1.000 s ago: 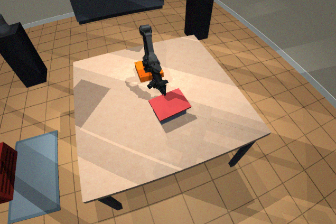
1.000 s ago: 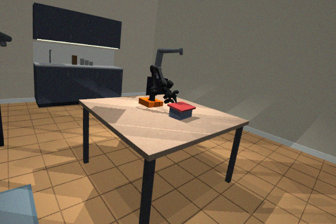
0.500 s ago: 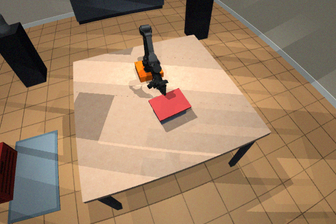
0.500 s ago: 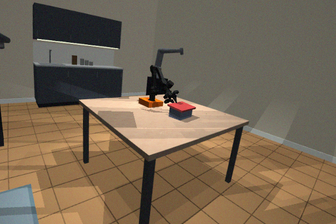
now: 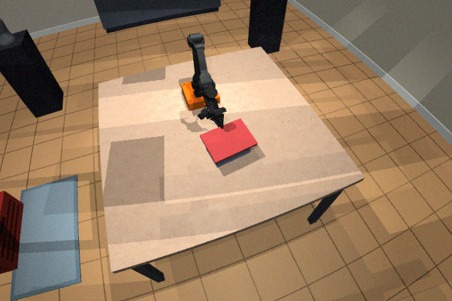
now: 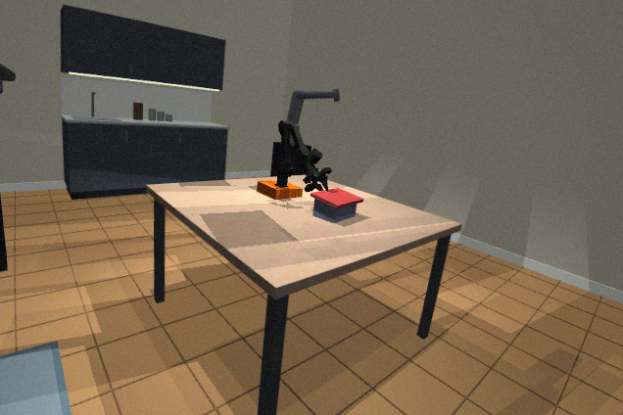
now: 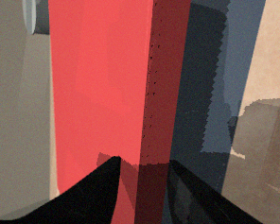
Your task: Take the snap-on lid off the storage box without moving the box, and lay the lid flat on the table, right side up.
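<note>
My gripper tip is 80 mm short of the red lid and 10 mm to the right of it. From my gripper tip the other things lie so: blue-grey storage box: 70 mm ahead, 10 mm to the left, 60 mm below.
</note>
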